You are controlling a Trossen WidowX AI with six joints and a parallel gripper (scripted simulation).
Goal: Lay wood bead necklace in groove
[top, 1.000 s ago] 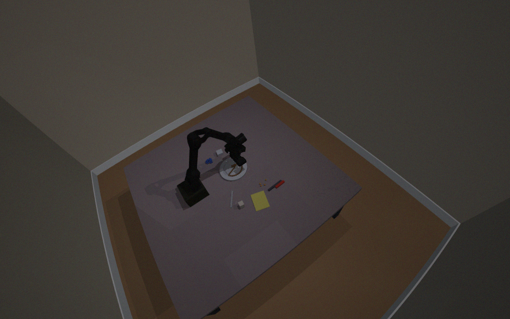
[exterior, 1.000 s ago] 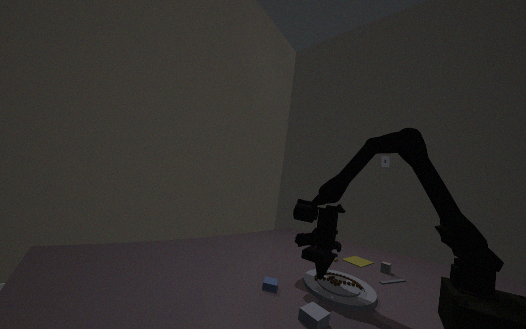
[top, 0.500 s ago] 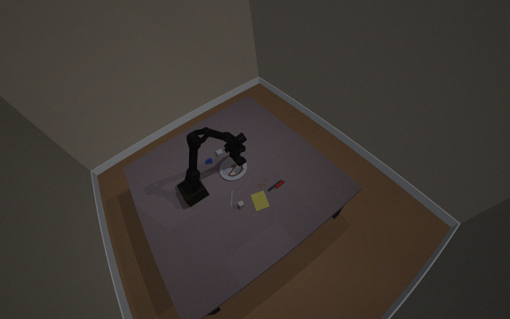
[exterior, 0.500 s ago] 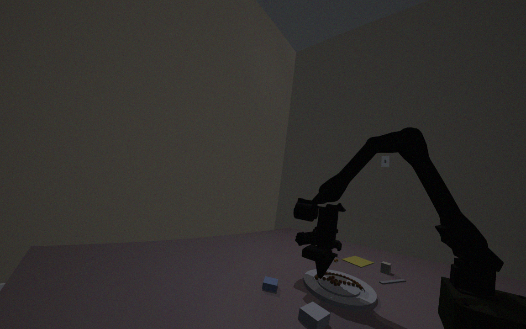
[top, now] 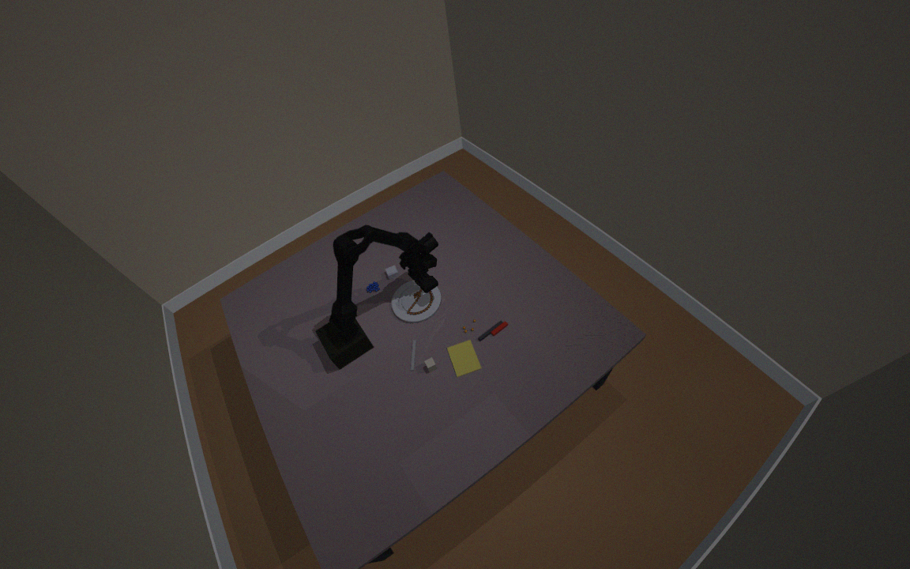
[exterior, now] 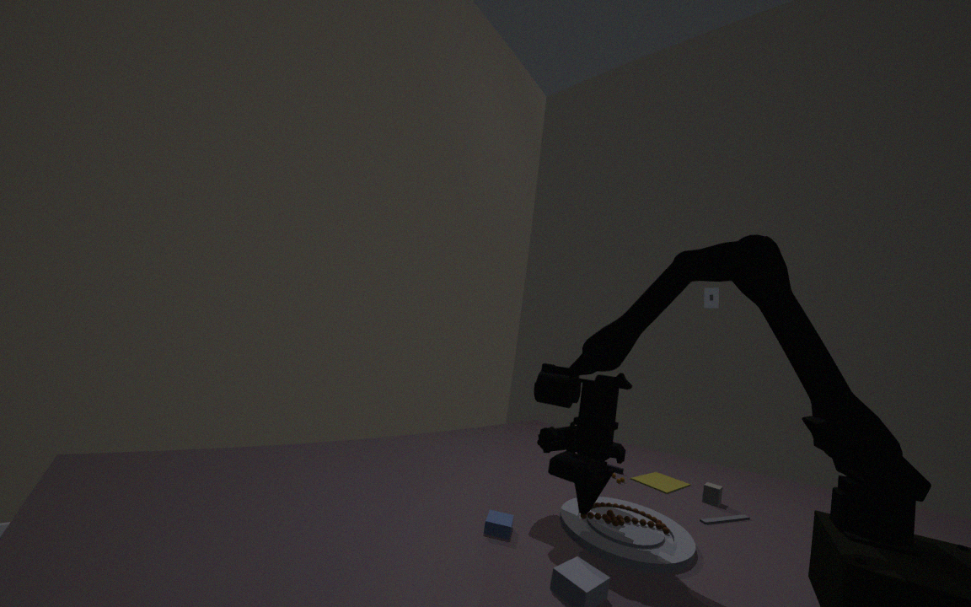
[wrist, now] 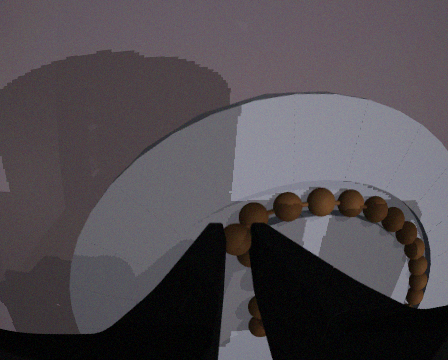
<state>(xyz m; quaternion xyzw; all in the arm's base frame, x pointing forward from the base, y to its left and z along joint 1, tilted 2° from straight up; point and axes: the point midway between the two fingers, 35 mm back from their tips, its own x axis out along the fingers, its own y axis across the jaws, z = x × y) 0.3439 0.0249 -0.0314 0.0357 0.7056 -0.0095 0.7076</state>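
Right now my gripper tip is 6 cm past the round bead board, 3 cm to the left of it and 1 cm above it. Also, from my gripper tip: grey block 5 cm behind, 16 cm to the left, 1 cm below; then blue block 9 cm ahead, 11 cm to the left, 1 cm below; then thin stick 21 cm behind, 21 cm to the right, 2 cm below.
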